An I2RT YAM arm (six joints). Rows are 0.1 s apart.
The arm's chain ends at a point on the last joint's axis. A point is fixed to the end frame.
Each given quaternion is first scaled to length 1.
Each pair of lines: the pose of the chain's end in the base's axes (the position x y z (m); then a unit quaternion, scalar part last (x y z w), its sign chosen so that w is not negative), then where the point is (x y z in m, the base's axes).
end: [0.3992 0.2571 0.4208 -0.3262 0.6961 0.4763 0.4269]
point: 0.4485 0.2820 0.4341
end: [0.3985 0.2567 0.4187 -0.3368 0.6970 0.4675 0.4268]
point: 0.4474 0.2822 0.4321
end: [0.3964 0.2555 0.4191 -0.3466 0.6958 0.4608 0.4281]
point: 0.4449 0.2816 0.4329
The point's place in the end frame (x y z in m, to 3 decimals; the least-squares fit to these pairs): -0.034 -0.029 0.035
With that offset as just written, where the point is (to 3 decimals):
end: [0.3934 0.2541 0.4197 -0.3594 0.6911 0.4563 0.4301]
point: 0.441 0.281 0.434
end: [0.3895 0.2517 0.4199 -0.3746 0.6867 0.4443 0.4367]
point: 0.437 0.279 0.436
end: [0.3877 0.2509 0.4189 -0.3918 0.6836 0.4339 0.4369]
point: 0.434 0.280 0.435
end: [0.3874 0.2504 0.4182 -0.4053 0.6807 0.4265 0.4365]
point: 0.433 0.280 0.435
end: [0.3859 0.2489 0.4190 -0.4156 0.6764 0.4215 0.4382]
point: 0.431 0.279 0.436
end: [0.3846 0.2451 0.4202 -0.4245 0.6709 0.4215 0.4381]
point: 0.429 0.276 0.438
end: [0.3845 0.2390 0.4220 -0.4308 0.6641 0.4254 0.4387]
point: 0.428 0.271 0.440
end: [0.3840 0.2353 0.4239 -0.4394 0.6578 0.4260 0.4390]
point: 0.426 0.268 0.442
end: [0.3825 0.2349 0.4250 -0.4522 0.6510 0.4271 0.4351]
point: 0.424 0.269 0.444
